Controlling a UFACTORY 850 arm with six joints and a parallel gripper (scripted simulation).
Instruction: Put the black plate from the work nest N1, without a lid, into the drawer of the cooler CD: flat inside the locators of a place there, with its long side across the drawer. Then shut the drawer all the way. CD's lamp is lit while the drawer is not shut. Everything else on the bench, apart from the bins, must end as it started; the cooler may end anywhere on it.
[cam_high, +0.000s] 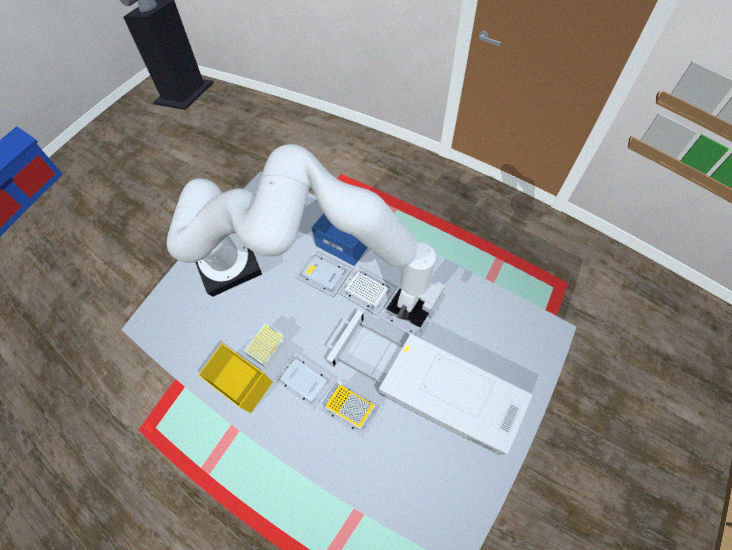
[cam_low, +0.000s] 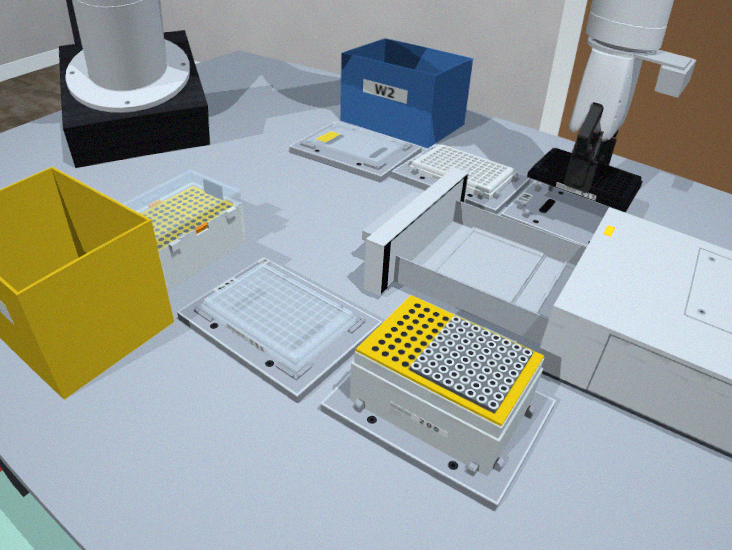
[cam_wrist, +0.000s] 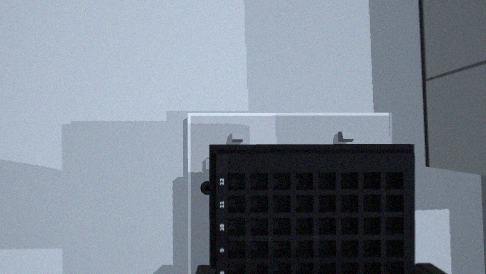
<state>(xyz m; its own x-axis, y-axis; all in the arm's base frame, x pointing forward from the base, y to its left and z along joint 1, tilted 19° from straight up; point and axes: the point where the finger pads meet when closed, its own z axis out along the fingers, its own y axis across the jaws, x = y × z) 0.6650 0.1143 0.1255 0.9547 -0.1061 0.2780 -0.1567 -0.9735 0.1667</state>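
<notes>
My hand is 18 cm to the left of the cooler drawer, 5 cm above it and 4 cm past it. Also, from my hand: white plate 17 cm behind, 6 cm below, 3 cm to the left; slotted nest 8 cm below; black plate 1 cm below.
</notes>
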